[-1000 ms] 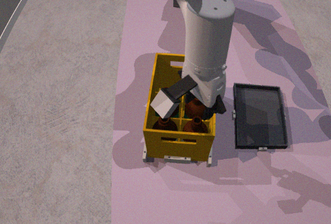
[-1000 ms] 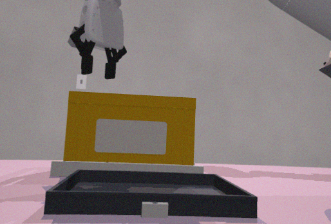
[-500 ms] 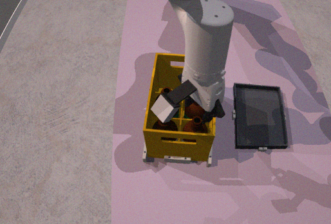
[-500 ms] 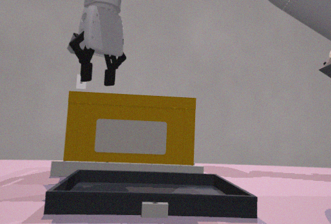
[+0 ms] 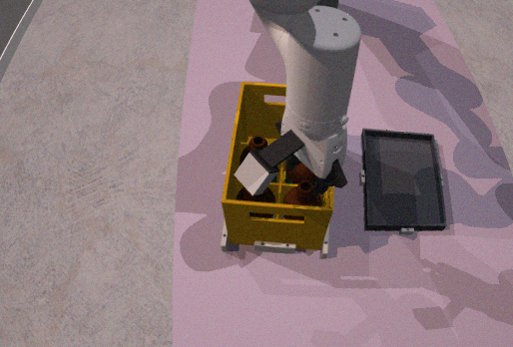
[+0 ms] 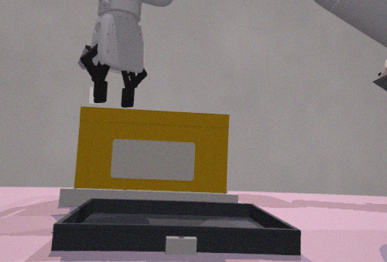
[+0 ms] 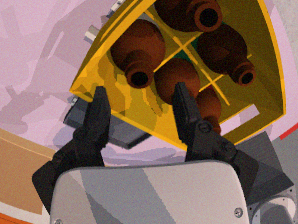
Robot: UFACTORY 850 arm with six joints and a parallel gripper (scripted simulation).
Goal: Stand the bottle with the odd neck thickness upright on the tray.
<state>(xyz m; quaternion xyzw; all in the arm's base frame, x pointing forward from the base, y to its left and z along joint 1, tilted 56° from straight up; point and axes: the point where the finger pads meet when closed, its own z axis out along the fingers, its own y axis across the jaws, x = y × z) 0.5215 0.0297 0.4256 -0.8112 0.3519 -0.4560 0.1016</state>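
The yellow crate is 12 cm below my hand, 9 cm behind it and 3 cm to the right of it. From my hand the other things lie so: tray (25 cm to the left, 19 cm below, 8 cm behind); then bottle (17 cm behind, 12 cm below, 3 cm to the left).
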